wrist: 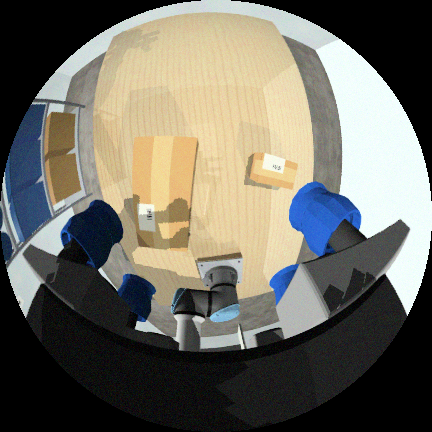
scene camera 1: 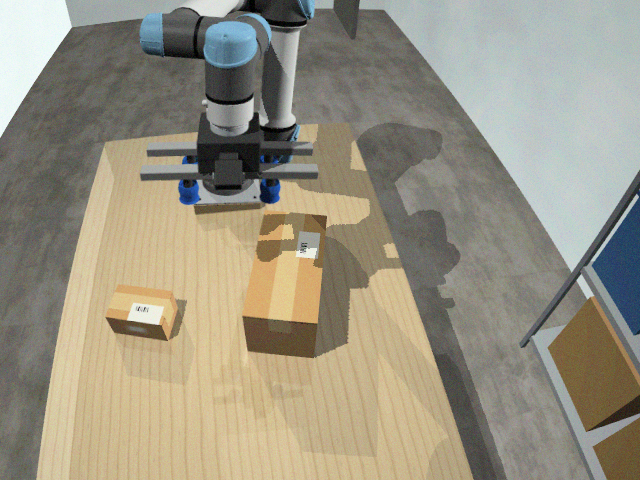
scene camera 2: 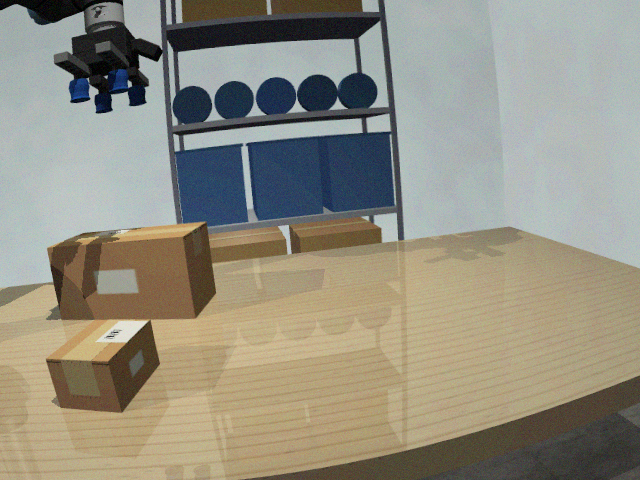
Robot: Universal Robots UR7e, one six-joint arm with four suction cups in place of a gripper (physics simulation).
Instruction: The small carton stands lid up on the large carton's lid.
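Frame: origin at the arm's base, x back, y left, z down, level; centimetres.
Where they show: end effector, tool point: (wrist: 206, 261) (scene camera 2: 110, 102); arm's base, origin of the base link: (wrist: 221, 275).
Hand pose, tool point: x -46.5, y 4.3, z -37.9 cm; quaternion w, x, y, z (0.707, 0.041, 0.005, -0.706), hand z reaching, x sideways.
Each offset is from my tool point to the top centre of the thing. Level surfaces: height alone.
The large carton @(dx +2.8, dy +11.0, dz +25.7 cm) (scene camera 1: 289, 294) (scene camera 2: 160, 284) (wrist: 162, 172) stands on the table with its taped, labelled lid up; part of the lid is in shadow. The small carton @(dx -0.7, dy -25.1, dz +33.9 cm) (scene camera 1: 140, 299) (scene camera 2: 85, 377) (wrist: 282, 177) stands apart from it on the table, left of it in scene camera 1, with its tape and barcode label on top. My gripper (scene camera 1: 229, 178) (scene camera 2: 109, 93) is open: its blue suction cups hang in the air with no carton against them. It is behind both cartons in scene camera 1 and high above the table in scene camera 2.
The table @(dz +41.2 cm) (scene camera 1: 180, 423) (scene camera 2: 465, 320) (wrist: 225, 60) carries both cartons and the arm's base plate (scene camera 1: 227, 199) at its back edge. A shelf rack (scene camera 2: 279, 33) with blue bins, round blue items and brown boxes stands beyond the table.
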